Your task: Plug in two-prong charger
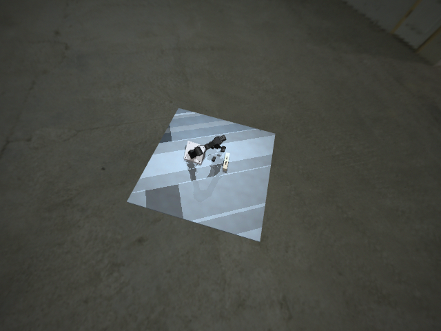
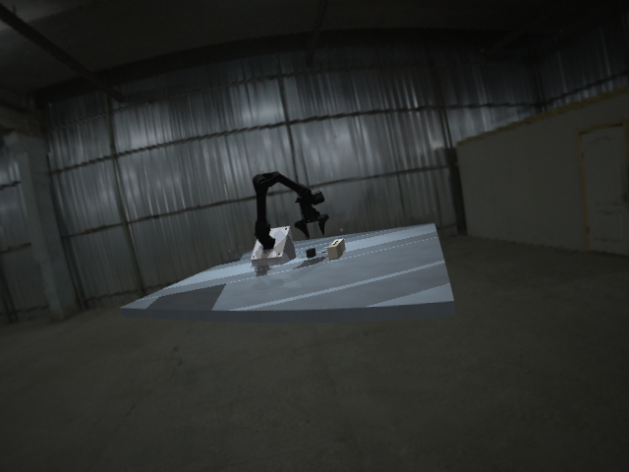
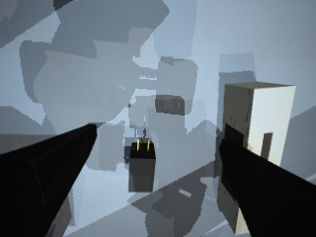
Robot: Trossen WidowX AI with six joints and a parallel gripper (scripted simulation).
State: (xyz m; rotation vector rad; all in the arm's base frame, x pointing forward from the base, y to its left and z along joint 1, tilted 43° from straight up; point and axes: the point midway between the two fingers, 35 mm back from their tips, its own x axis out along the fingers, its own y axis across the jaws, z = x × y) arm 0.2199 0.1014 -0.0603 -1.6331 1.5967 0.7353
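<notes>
Right now my gripper tip is 7 cm above the black two-prong charger, 6 cm to the left of it and 1 cm past it.
</notes>
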